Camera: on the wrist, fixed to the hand. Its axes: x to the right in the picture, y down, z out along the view.
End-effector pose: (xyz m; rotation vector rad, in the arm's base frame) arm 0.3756 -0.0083 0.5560 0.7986 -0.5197 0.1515
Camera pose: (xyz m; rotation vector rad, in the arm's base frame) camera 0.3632 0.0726 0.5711 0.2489 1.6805 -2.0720
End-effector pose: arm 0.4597 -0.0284 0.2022 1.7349 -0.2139 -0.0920
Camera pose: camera 0.4533 0.0049 0.2782 0.0769 2.6594 -1.1306
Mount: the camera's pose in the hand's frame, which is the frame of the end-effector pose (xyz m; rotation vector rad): -0.0083 0.0699 -0.0444 -0.4669 0.9323 -2.8993
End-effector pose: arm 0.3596 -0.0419 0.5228 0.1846 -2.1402 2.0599
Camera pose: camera 0.3550 0.0051 0.4543 0.9487 -0.0898 -0.3060
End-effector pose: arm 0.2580 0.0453 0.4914 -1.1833 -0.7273 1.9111
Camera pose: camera 0.2795 0.0033 0.4228 -0.0660 -0.9748 -1.1397
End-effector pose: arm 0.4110 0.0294 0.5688 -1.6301 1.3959 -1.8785
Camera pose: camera 0.3496 0.0221 0.5131 0.6284 0.7924 0.5348
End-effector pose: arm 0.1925 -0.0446 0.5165 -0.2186 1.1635 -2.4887
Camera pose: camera 0.2061 -0.0507 0.4346 0.3097 -0.2662 0.3397
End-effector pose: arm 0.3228 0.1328 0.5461 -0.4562 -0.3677 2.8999
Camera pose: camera 0.3351 0.0739 0.4886 -0.4034 -0.5487 -0.2487
